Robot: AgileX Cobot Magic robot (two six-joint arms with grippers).
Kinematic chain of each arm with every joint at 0, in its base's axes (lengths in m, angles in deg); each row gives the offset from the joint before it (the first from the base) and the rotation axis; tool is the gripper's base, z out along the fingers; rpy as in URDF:
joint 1: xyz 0 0 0.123 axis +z
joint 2: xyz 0 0 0 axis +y
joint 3: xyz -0.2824 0 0.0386 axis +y
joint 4: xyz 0.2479 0 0.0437 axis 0.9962 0 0.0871
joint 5: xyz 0 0 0 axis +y
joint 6: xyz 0.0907 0 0.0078 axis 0.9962 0 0.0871
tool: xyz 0 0 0 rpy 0 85 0
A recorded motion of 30 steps. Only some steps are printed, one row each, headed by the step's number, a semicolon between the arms.
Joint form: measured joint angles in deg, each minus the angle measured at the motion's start. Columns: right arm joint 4, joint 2, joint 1, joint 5, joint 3, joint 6; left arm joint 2, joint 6, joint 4, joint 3, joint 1, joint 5.
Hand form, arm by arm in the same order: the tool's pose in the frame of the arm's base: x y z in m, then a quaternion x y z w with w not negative. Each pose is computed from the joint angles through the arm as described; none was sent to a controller.
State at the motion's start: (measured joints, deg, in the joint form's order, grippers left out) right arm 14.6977 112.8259 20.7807 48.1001 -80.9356 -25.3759; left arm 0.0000 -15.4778 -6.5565 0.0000 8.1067 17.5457
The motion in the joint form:
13: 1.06 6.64 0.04 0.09 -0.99 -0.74; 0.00 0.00 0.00 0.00 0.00 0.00
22: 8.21 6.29 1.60 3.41 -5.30 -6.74; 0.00 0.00 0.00 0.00 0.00 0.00
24: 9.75 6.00 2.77 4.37 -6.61 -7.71; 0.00 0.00 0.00 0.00 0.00 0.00
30: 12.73 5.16 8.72 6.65 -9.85 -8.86; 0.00 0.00 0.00 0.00 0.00 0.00
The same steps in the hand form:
13: 0.3782 0.1636 0.1458 -0.31721 0.93864 0.10542 0.08500; 0.0542 0.0045 0.1856 -0.19026 0.75593 -0.08760 0.62024
22: 0.3799 0.1865 0.1685 -0.35017 0.91736 0.15791 0.10439; 0.0542 0.0045 0.1856 -0.19026 0.75593 -0.08760 0.62024
24: 0.3777 0.1972 0.1769 -0.36286 0.90931 0.17117 0.11040; 0.0542 0.0045 0.1856 -0.19026 0.75593 -0.08760 0.62024
30: 0.3579 0.2419 0.1988 -0.41282 0.87987 0.20317 0.11889; 0.0542 0.0045 0.1856 -0.19026 0.75593 -0.08760 0.62024

